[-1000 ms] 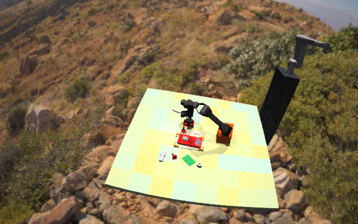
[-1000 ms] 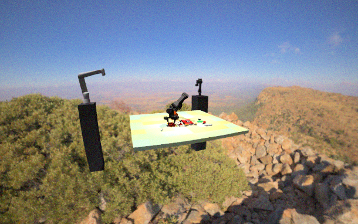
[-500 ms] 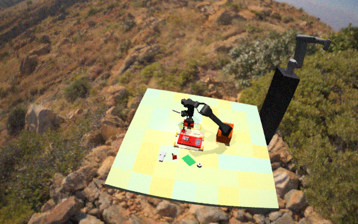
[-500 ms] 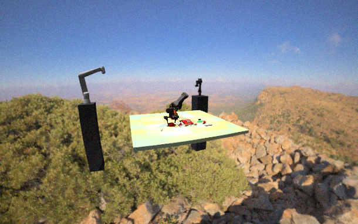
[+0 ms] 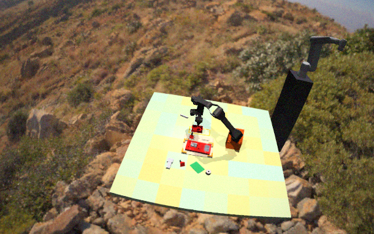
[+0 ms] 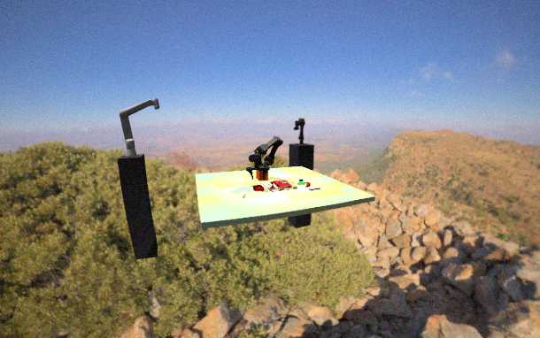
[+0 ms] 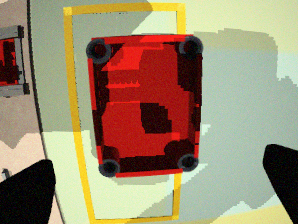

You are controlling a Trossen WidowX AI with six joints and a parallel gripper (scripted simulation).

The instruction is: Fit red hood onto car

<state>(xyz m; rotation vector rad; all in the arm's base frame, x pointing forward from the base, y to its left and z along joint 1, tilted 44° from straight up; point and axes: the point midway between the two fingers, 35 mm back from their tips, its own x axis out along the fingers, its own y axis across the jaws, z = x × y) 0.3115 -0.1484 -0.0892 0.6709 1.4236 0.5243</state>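
Now: gripper tip 80 mm above the red hood. From my gripper tip the other things lie so: white piece: 200 mm ahead, 420 mm to the left, 80 mm below; then white wheel: 100 mm behind, 470 mm to the left, 80 mm below; then green flat tile: 20 mm behind, 430 mm to the left, 90 mm below.
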